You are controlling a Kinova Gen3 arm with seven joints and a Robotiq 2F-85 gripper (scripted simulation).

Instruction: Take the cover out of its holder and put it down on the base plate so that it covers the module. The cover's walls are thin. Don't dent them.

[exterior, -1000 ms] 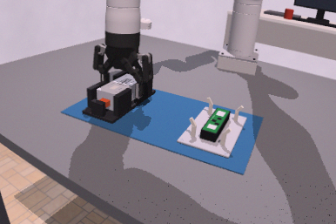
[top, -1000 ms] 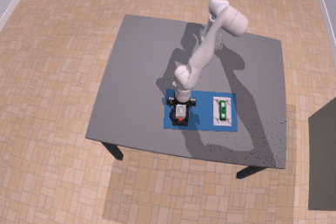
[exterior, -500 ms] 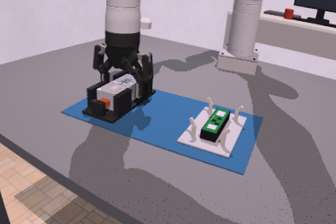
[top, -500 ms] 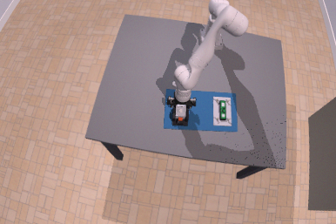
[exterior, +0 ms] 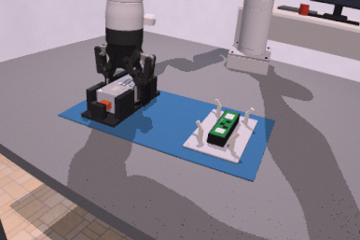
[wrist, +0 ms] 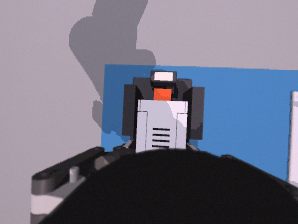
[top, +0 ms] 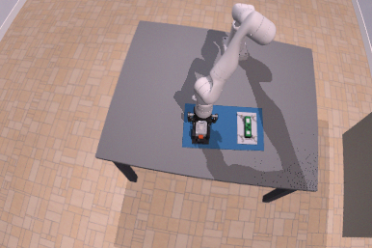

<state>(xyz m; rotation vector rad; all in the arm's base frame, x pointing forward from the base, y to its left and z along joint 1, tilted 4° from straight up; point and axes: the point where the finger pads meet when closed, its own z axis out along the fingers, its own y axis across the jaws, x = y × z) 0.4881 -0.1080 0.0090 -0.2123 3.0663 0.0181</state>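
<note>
The light grey cover is right at my hand.
</note>
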